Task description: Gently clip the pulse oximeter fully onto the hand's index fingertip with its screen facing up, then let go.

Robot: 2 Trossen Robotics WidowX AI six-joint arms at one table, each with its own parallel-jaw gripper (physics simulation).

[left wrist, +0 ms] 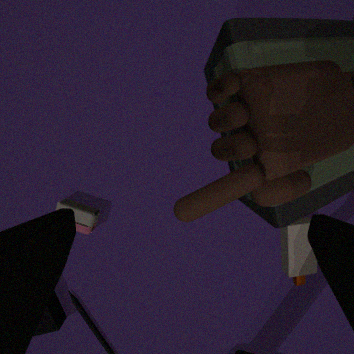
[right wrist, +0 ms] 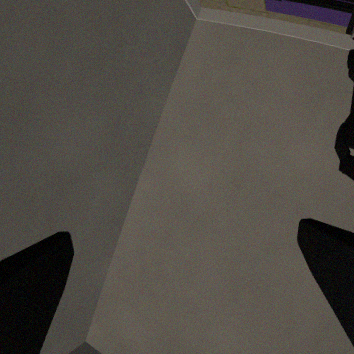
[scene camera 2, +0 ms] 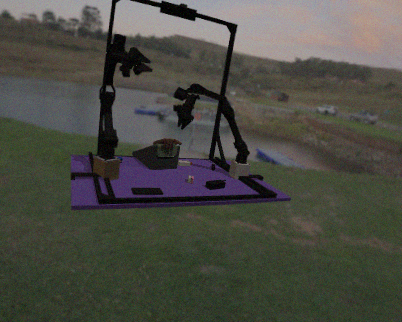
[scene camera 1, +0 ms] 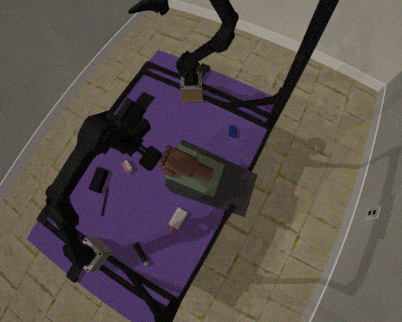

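Where they show: left gripper, fingertip midpoint: (left wrist: 194, 223) (scene camera 2: 180, 128) (scene camera 1: 143, 149); right gripper, fingertip midpoint: (right wrist: 186, 236) (scene camera 2: 151, 66) (scene camera 1: 120, 0); left arm's base, link origin: (scene camera 2: 240, 162) (scene camera 1: 86, 255); right arm's base, link origin: (scene camera 2: 107, 157) (scene camera 1: 191, 79).
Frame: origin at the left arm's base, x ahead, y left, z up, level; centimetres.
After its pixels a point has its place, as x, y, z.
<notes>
A small white and pink block (scene camera 1: 127, 166) @(38.0, 13.3, -7.4) (scene camera 2: 190, 179) @(39.0, 16.4, -8.1) (left wrist: 80, 216) @(38.3, 12.8, -7.4), which looks like the pulse oximeter, lies on the purple mat, apart from the hand. The brown hand (scene camera 1: 187, 164) @(51.6, -12.0, 7.6) (scene camera 2: 167, 142) @(51.1, -2.6, 8.2) (left wrist: 295, 110) @(50.9, -7.9, 9.3) rests on a green pad; its index finger (left wrist: 217, 194) points out past the pad's edge, bare at the tip. My left gripper (scene camera 2: 184, 120) (left wrist: 194, 223) @(45.2, -0.1, 18.3) is open and empty, high above the mat; in its wrist view the block shows beside the left fingertip and the index fingertip lies between the fingers. My right gripper (scene camera 2: 139, 70) (right wrist: 186, 236) @(69.4, 20.2, 50.3) is open and empty, raised and facing a wall.
A dark wedge stand (scene camera 1: 240, 190) @(58.0, -32.7, -6.0) (scene camera 2: 146, 156) @(61.5, -11.7, -4.2) carries the pad. On the mat lie a black box (scene camera 1: 99, 180) @(25.2, 19.7, -7.0) (scene camera 2: 215, 185) @(26.2, 24.3, -8.1), a thin black pen (scene camera 1: 105, 201) @(19.5, 12.3, -9.9), a white box with an orange end (scene camera 1: 178, 218) @(34.0, -18.8, -7.7) (left wrist: 302, 250) @(33.8, -18.6, -7.7), a dark cylinder (scene camera 1: 142, 253) @(13.4, -15.7, -8.2) and a blue block (scene camera 1: 232, 131) @(78.6, -15.0, -7.3).
</notes>
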